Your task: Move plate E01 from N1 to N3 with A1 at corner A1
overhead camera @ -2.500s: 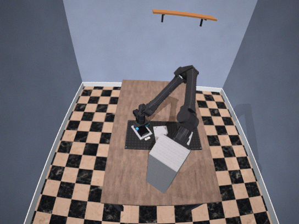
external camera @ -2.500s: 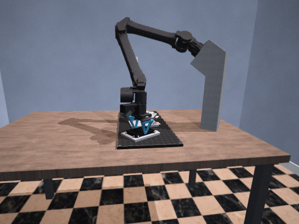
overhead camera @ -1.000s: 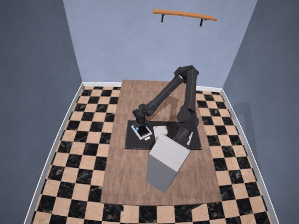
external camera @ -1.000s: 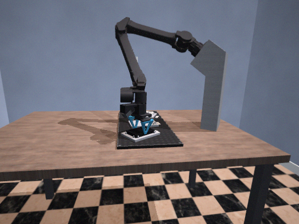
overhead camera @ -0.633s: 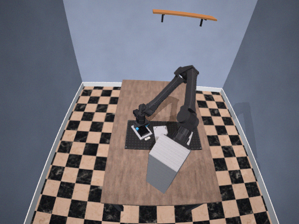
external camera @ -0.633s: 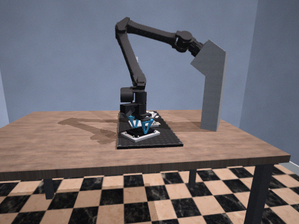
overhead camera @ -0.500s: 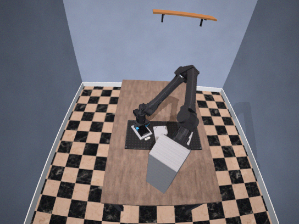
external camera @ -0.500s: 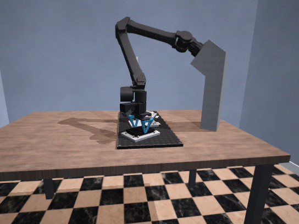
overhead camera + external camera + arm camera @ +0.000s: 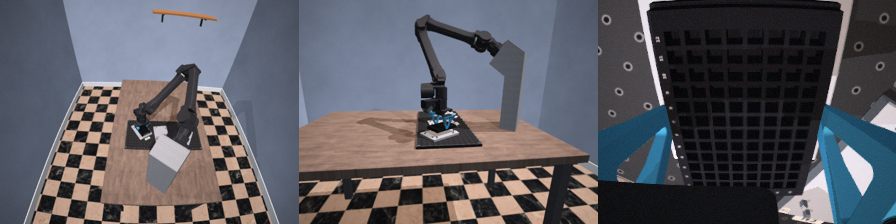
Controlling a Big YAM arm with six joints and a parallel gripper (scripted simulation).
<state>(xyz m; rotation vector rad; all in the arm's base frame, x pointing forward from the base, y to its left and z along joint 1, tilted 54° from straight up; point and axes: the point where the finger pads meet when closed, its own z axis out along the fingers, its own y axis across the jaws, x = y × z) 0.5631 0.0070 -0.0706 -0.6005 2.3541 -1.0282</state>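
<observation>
The white nest lies 1 cm ahead of my hand and 4 cm below it. Also, from my hand: nest label 8 cm behind, 2 cm to the right, 5 cm below; then black 96-well plate 1 cm below; then white well plate 17 cm behind, 33 cm to the right, 3 cm below.
</observation>
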